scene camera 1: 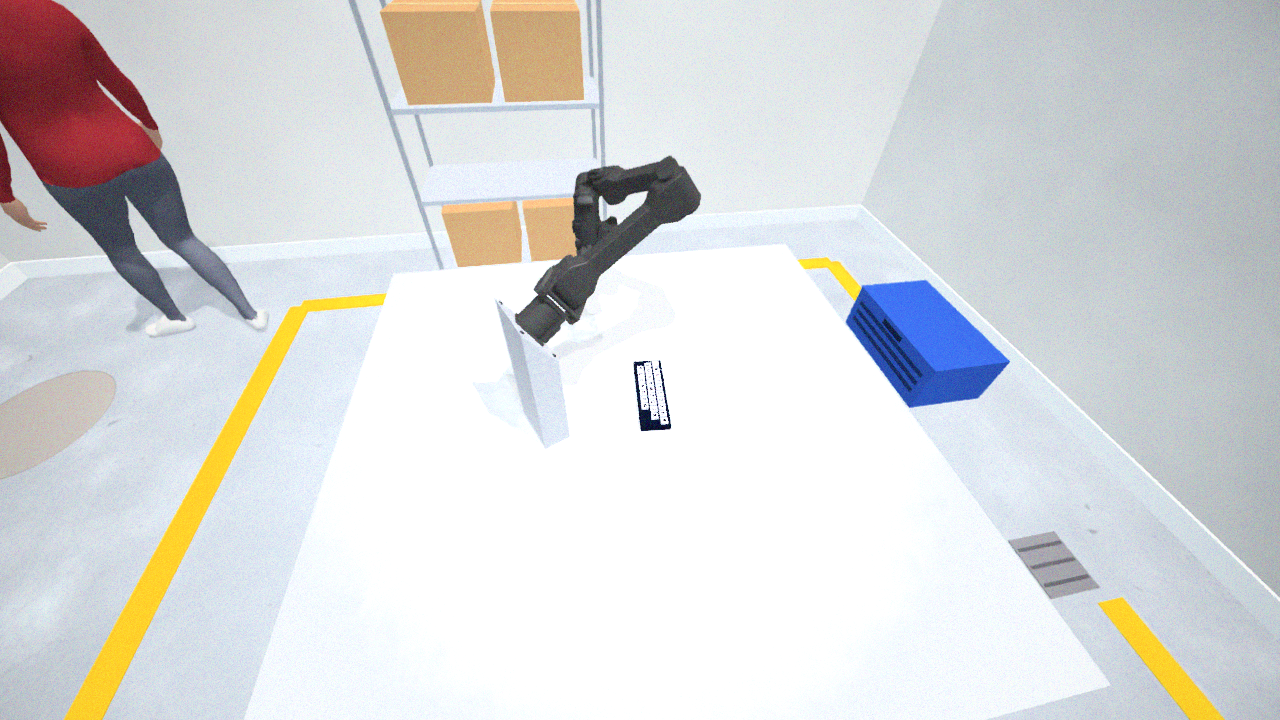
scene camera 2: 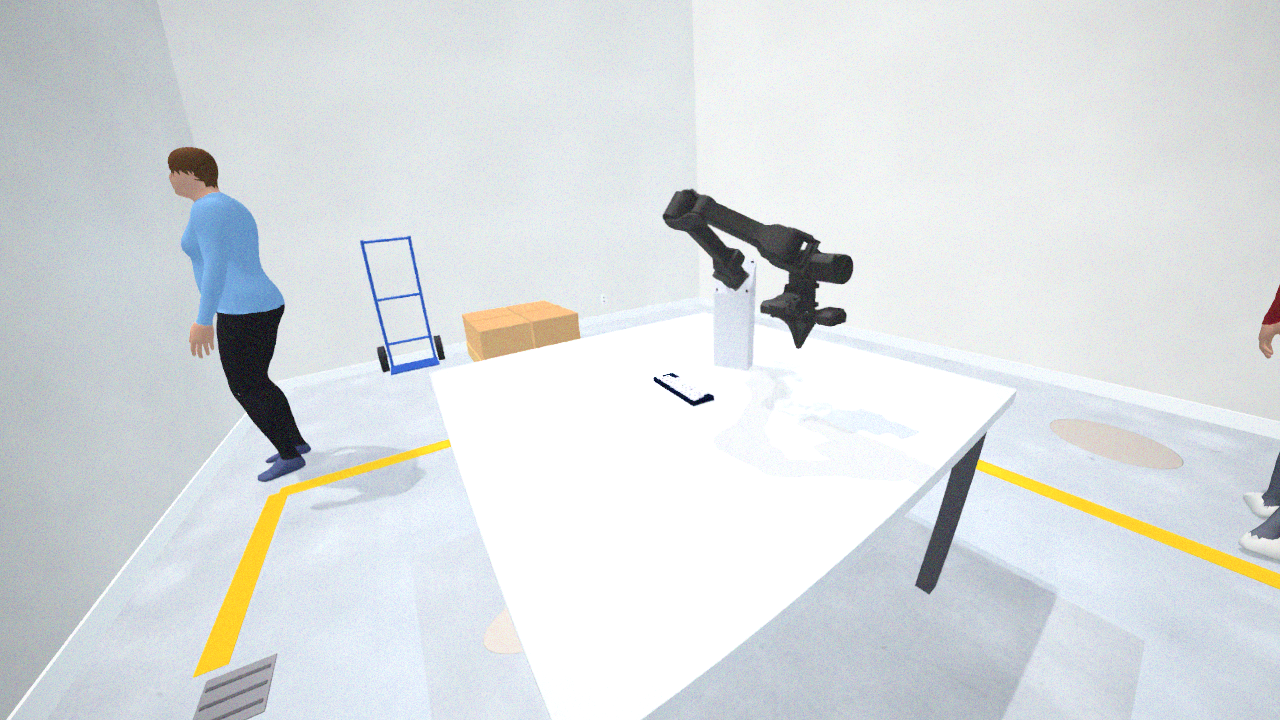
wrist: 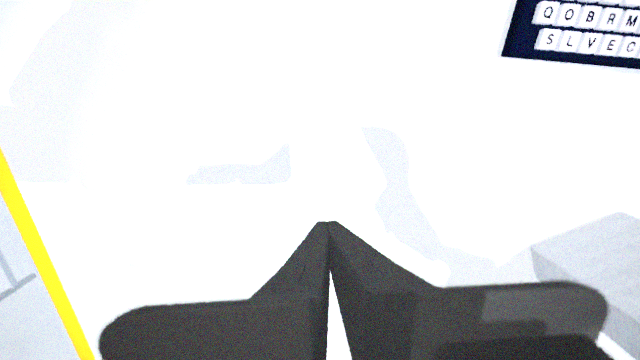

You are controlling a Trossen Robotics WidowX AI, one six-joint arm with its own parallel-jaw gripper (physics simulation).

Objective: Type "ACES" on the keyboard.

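Pixels of known places: gripper, fingertip midpoint: (scene camera 2: 798, 348) (wrist: 326, 230); arm's base at its link origin: (scene camera 1: 528, 330) (scene camera 2: 735, 277).
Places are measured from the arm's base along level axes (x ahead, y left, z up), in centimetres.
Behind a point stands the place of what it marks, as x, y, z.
The keyboard (scene camera 1: 651, 395) @[21.2, 12.7, -26.5] (scene camera 2: 683, 388) @[21.0, 16.5, -26.8] is a small dark slab with rows of white keys, lying flat on the white table (scene camera 1: 626, 573) @[25.8, -26.9, -28.3] (scene camera 2: 572, 501) @[51.0, 55.6, -28.3]. In the wrist view a corner of the keyboard (wrist: 520, 30) @[16.2, 23.3, -27.0] shows at the top right, with the keys Q, O, B, R, M and below them S, L, V, E and C or a similar letter. The A key cannot be made out. My gripper (scene camera 2: 799, 345) @[-1.1, 36.0, -11.4] (wrist: 326, 230) @[-1.1, 36.0, -11.4] is shut and empty, its fingertips together. It points down above the table, off to one side of the keyboard and apart from it. In scene camera 1 the fingertips are hidden.
A pale upright pedestal (scene camera 1: 537, 385) @[3.0, -5.7, -8.0] (scene camera 2: 733, 331) @[1.3, 2.5, -16.1] carries the arm beside the keyboard. Beyond the table are a blue cabinet (scene camera 1: 939, 331), a shelf rack (scene camera 1: 496, 108) with boxes, a blue hand truck (scene camera 2: 398, 297), cartons (scene camera 2: 521, 329), a person in red (scene camera 1: 80, 98) and a person in blue (scene camera 2: 223, 250).
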